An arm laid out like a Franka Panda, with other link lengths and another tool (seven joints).
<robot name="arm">
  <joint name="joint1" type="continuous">
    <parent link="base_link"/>
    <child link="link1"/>
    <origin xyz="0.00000 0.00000 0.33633" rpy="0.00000 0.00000 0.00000"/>
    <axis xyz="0 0 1"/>
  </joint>
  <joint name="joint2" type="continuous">
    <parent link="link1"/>
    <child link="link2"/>
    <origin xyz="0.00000 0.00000 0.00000" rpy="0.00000 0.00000 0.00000"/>
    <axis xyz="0 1 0"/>
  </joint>
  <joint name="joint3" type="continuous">
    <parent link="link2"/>
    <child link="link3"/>
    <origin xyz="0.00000 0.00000 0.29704" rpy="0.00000 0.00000 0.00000"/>
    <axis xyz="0 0 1"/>
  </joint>
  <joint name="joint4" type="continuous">
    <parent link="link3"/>
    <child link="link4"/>
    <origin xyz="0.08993 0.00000 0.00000" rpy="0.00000 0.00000 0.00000"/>
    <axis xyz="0 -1 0"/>
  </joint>
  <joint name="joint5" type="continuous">
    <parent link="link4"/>
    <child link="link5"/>
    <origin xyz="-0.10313 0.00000 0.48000" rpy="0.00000 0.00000 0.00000"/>
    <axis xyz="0 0 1"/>
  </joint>
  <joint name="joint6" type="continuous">
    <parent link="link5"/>
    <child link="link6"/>
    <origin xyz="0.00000 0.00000 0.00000" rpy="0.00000 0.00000 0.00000"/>
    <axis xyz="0 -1 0"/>
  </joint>
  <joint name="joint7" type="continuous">
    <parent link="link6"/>
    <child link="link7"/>
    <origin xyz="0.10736 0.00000 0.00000" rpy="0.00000 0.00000 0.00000"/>
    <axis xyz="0 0 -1"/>
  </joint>
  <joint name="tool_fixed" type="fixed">
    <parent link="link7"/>
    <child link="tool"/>
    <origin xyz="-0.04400 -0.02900 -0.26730" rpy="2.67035 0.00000 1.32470"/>
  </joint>
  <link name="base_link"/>
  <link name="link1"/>
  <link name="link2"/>
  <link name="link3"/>
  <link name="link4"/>
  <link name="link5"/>
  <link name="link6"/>
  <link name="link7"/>
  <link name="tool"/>
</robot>
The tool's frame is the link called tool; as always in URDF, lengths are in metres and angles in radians. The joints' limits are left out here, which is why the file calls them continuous.
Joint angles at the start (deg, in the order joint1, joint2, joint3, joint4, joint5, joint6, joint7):
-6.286 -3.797 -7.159 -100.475 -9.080 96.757 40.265
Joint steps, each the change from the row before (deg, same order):
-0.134 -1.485 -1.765 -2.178 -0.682 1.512 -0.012
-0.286 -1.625 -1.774 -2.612 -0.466 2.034 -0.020
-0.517 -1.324 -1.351 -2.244 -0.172 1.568 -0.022
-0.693 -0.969 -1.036 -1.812 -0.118 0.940 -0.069
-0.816 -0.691 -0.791 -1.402 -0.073 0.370 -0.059
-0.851 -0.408 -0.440 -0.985 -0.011 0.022 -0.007
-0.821 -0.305 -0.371 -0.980 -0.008 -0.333 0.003
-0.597 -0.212 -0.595 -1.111 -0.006 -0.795 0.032
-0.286 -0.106 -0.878 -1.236 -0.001 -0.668 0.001
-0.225 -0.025 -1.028 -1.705 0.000 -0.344 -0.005
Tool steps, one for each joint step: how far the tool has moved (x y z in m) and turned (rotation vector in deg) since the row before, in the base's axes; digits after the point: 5 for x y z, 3 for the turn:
-0.01021 -0.02133 -0.00360 -0.482 -0.668 -1.544
-0.01082 -0.02130 -0.00634 -0.225 -0.940 -1.605
-0.01080 -0.01740 -0.00685 0.113 -0.635 -1.512
-0.01144 -0.01515 -0.00715 0.248 -0.113 -1.431
-0.01189 -0.01320 -0.00666 0.357 0.289 -1.417
-0.01024 -0.00985 -0.00572 0.379 0.475 -1.230
-0.01141 -0.00799 -0.00699 0.532 0.889 -1.188
-0.01403 -0.00639 -0.00960 0.847 1.497 -1.264
-0.01398 -0.00545 -0.01162 0.963 1.573 -1.171
-0.01529 -0.00480 -0.01629 1.125 1.753 -1.179

